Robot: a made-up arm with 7 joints.
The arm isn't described. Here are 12 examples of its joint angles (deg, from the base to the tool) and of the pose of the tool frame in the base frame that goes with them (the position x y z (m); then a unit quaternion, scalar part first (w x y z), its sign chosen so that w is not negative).
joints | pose
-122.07 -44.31 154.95 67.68 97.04 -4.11 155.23 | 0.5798 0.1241 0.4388 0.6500 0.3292 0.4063 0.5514
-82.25 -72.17 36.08 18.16 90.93 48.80 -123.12 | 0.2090 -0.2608 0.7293 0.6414 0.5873 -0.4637 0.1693
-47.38 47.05 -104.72 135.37 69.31 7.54 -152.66 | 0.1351 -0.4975 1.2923 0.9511 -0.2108 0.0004 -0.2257
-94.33 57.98 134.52 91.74 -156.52 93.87 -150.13 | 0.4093 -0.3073 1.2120 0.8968 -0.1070 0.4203 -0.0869
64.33 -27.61 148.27 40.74 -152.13 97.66 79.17 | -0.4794 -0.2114 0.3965 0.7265 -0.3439 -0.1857 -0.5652
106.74 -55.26 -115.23 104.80 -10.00 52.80 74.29 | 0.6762 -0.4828 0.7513 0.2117 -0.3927 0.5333 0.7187
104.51 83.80 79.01 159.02 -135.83 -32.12 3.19 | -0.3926 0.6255 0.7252 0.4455 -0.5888 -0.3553 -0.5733
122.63 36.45 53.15 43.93 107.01 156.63 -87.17 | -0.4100 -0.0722 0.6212 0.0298 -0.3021 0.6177 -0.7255
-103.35 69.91 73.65 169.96 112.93 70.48 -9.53 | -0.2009 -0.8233 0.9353 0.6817 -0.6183 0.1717 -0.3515
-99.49 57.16 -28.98 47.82 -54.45 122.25 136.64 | -0.3077 -0.1292 0.3344 0.4566 -0.7801 0.0186 -0.4273
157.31 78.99 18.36 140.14 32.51 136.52 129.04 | -0.7223 0.0609 0.4359 0.8457 0.2743 -0.3536 0.2909
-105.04 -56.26 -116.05 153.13 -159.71 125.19 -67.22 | 0.2222 0.6590 1.0025 0.8878 0.1156 -0.1008 0.4340
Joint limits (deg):
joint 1: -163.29..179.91
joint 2: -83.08..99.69
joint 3: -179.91..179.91
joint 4: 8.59..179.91
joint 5: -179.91..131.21
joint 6: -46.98..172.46
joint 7: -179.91..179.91
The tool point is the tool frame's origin. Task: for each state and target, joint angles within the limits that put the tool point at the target. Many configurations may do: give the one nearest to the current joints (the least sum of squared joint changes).
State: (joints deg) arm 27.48 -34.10 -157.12 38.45 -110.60 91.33 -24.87
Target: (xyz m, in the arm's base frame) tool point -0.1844 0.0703 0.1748
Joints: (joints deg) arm 4.05 -62.94 -179.91 37.64 -111.39 91.64 -22.14
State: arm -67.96 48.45 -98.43 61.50 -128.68 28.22 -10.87
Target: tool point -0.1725 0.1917 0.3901
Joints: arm -118.94 66.51 -69.90 26.18 -123.46 28.76 -4.69
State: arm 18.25 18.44 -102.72 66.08 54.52 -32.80 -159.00
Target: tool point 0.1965 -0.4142 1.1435
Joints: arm 23.94 25.80 -98.21 85.47 45.04 -26.73 -160.23
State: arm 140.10 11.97 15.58 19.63 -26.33 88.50 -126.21
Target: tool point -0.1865 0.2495 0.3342
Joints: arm 128.60 24.04 3.27 35.61 -30.13 79.40 -130.01
